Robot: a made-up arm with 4 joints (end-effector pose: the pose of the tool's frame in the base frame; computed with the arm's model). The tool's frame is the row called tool. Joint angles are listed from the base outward.
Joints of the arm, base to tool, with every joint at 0 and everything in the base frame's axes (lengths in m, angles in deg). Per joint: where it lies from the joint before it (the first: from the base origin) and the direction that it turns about. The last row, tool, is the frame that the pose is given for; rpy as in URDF.
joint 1: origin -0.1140 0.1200 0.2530 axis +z
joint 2: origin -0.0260 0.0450 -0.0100 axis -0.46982 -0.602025 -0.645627
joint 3: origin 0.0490 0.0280 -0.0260 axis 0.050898 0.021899 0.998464
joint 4: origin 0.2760 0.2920 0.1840 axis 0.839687 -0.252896 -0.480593
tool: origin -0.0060 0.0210 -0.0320 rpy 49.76 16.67 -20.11
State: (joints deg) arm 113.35 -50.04 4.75 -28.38
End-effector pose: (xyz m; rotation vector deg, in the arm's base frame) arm -0.5768 0.0455 0.4109 -28.00 76.65 114.11
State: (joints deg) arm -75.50 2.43 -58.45 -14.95
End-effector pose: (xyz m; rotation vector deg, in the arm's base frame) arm -0.0045 -0.2836 0.3791 27.26 -44.30 -148.63
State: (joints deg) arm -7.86 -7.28 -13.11 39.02
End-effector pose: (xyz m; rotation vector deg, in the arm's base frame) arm 0.2897 0.4208 0.3716 89.03 -12.31 -54.18
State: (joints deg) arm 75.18 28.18 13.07 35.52
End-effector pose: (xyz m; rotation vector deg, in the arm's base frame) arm -0.4151 0.5148 0.3857 73.64 28.45 35.19
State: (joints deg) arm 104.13 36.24 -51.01 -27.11
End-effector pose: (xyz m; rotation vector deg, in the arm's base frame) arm -0.1526 0.4444 0.5321 41.57 -1.44 17.90
